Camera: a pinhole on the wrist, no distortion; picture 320 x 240 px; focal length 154.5 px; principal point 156.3 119.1 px. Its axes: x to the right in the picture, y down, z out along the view. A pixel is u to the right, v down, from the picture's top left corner.
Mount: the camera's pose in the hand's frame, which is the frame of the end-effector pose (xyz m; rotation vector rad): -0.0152 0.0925 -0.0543 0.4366 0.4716 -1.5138
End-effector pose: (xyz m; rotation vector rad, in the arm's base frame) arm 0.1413 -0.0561 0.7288 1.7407 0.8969 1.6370
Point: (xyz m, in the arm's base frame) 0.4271 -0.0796 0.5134
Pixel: 154 68
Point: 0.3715 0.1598 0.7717
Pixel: 149 215
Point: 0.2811 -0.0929 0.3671
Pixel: 226 19
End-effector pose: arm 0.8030 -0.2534 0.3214 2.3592 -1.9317 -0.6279
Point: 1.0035 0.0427 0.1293
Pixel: 234 48
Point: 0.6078 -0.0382 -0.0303
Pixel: 78 75
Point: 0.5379 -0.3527 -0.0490
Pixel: 15 195
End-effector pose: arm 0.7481 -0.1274 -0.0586 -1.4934 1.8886 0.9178
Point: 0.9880 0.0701 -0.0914
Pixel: 210 59
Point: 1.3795 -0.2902 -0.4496
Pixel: 307 187
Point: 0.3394 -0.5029 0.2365
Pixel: behind the camera
